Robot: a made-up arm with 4 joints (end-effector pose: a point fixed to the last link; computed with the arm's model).
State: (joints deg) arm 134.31 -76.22 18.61 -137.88
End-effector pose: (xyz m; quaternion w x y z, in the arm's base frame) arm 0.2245 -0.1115 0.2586 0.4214 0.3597 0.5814 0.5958
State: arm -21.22 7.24 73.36 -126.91
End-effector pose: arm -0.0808 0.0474 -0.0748 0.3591 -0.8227 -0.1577 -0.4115
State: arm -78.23 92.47 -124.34 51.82
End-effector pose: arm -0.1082 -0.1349 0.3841 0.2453 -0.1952 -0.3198 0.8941
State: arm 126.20 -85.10 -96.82 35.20
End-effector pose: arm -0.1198 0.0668 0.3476 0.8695 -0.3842 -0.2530 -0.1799
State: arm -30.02 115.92 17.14 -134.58
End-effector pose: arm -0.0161 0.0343 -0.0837 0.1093 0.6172 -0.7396 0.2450
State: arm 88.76 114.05 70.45 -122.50
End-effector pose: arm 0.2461 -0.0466 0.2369 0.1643 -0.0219 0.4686 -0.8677
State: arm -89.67 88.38 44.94 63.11
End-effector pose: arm -0.1795 0.0846 0.4076 0.9016 -0.2010 0.0918 -0.3719
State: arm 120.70 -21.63 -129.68 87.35
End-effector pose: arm -0.0594 -0.2398 0.2735 0.8141 0.5653 -0.0191 -0.1313
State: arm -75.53 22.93 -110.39 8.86
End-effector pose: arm -0.0345 -0.2428 0.0398 0.0551 -0.0555 -0.9612 0.2647
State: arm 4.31 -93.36 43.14 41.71
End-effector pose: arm 0.2422 -0.1799 0.0460 0.5008 0.4496 -0.0137 0.7395
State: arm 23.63 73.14 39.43 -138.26
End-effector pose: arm 0.1437 0.0405 -0.0554 0.1674 -0.6688 0.4018 -0.6027
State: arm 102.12 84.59 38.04 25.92
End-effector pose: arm 0.1324 0.1367 -0.0280 0.1655 0.4044 -0.8057 -0.3999
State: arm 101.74 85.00 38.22 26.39
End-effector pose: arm 0.1323 0.1376 -0.0283 0.1646 0.4038 -0.8056 -0.4011
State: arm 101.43 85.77 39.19 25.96
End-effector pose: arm 0.1330 0.1415 -0.0255 0.1616 0.3982 -0.8031 -0.4128
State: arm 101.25 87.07 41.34 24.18
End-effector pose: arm 0.1348 0.1496 -0.0177 0.1553 0.3850 -0.7964 -0.4397
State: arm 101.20 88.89 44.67 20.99
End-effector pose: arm 0.1382 0.1612 -0.0040 0.1456 0.3642 -0.7834 -0.4821
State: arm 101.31 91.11 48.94 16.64
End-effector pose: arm 0.1437 0.1745 0.0156 0.1323 0.3377 -0.7623 -0.5360
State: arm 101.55 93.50 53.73 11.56
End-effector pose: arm 0.1512 0.1868 0.0397 0.1162 0.3085 -0.7330 -0.5951
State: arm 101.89 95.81 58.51 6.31
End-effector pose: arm 0.1597 0.1960 0.0658 0.0988 0.2801 -0.6975 -0.6521
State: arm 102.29 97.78 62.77 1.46
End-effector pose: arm 0.1682 0.2011 0.0905 0.0822 0.2558 -0.6609 -0.7007
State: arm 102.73 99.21 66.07 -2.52
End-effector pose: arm 0.1751 0.2028 0.1106 0.0685 0.2381 -0.6289 -0.7370
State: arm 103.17 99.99 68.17 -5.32
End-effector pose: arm 0.1796 0.2028 0.1243 0.0592 0.2278 -0.6064 -0.7595
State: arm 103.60 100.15 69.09 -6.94
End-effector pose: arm 0.1815 0.2022 0.1314 0.0546 0.2246 -0.5950 -0.7698
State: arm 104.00 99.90 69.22 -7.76
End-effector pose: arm 0.1817 0.2018 0.1341 0.0534 0.2257 -0.5914 -0.7723
